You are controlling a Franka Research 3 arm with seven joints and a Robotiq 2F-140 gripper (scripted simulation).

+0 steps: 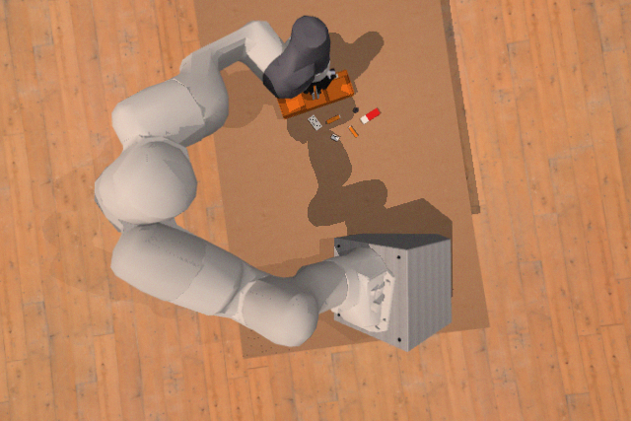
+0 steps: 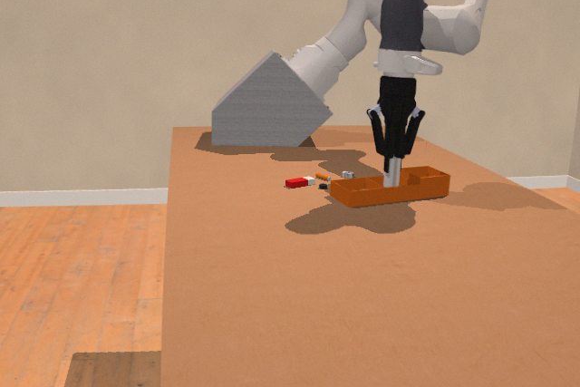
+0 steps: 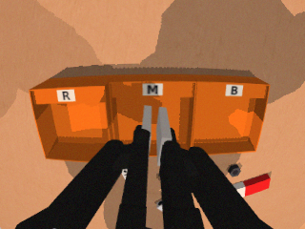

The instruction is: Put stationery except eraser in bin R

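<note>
Right now the orange bin is 3 cm below my hand. The rest, counted from my hand: small grey piece (14 cm behind, 6 cm to the right, 4 cm below); then white domino (9 cm behind, 5 cm below); then small black piece (5 cm behind, 14 cm to the right, 5 cm below).
</note>
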